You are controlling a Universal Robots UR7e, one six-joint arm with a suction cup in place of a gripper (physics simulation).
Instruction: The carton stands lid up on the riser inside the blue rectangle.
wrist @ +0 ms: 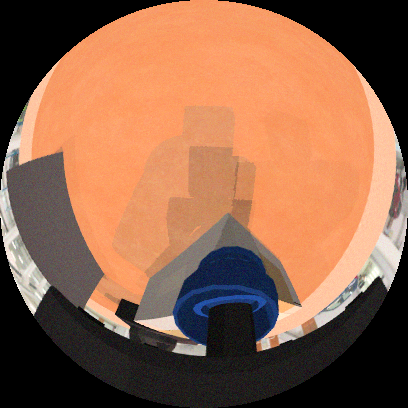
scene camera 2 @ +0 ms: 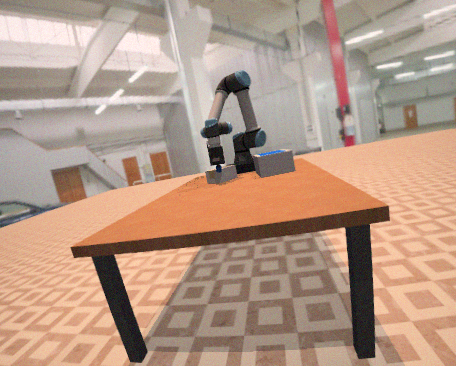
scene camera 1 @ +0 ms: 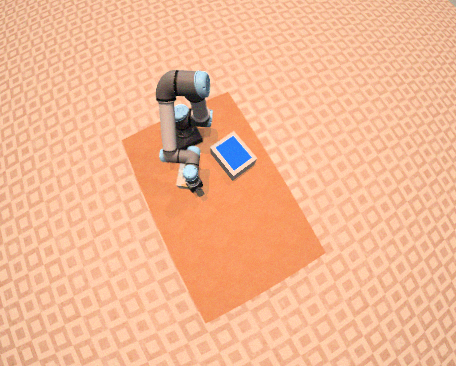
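Where they show: hand, tool point: point(wrist: 226, 260) point(scene camera 2: 219, 172); arm's base, link origin: point(wrist: 152, 334) point(scene camera 2: 244, 162) point(scene camera 1: 184, 129).
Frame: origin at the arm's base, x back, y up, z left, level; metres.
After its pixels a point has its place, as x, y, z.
Observation:
The carton point(scene camera 1: 181, 180) @(-0.323, 0.022, -0.213) point(scene camera 2: 227, 173) @(-0.349, -0.017, -0.118) point(wrist: 167, 279) @(-0.340, -0.027, -0.110) is a small pale grey box lying on the orange table point(scene camera 1: 245, 236) @(-0.854, -0.061, -0.071) point(scene camera 2: 263, 203) @(-1.045, -0.061, 0.030) point(wrist: 190, 68) @(-0.552, -0.061, -0.131), mostly hidden under the arm in the overhead view. My suction cup point(scene camera 1: 195, 189) @(-0.413, 0.007, -0.160) point(scene camera 2: 218, 168) point(wrist: 226, 289) @(-0.413, 0.007, -0.160) points straight down and is pressed flat onto the carton's upper face near one corner. The riser point(scene camera 1: 218, 155) @(-0.328, 0.058, 0.076) point(scene camera 2: 274, 165) @(-0.493, -0.007, 0.161) point(wrist: 45, 220) @(-0.408, 0.001, 0.072) is a grey block to one side of the carton, apart from it. The blue rectangle point(scene camera 1: 233, 152) @(-0.366, 0.059, 0.170) point(scene camera 2: 271, 152) @(-0.388, 0.062, 0.171) on its top is bare.
The robot base point(scene camera 1: 189, 137) @(-0.079, 0.002, -0.003) point(scene camera 2: 242, 165) @(-0.123, -0.006, -0.015) stands at the table's back, just behind the carton and the riser. The arm's elbow arches high over the base. The table's edges drop off to a patterned floor point(scene camera 1: 335, 91).

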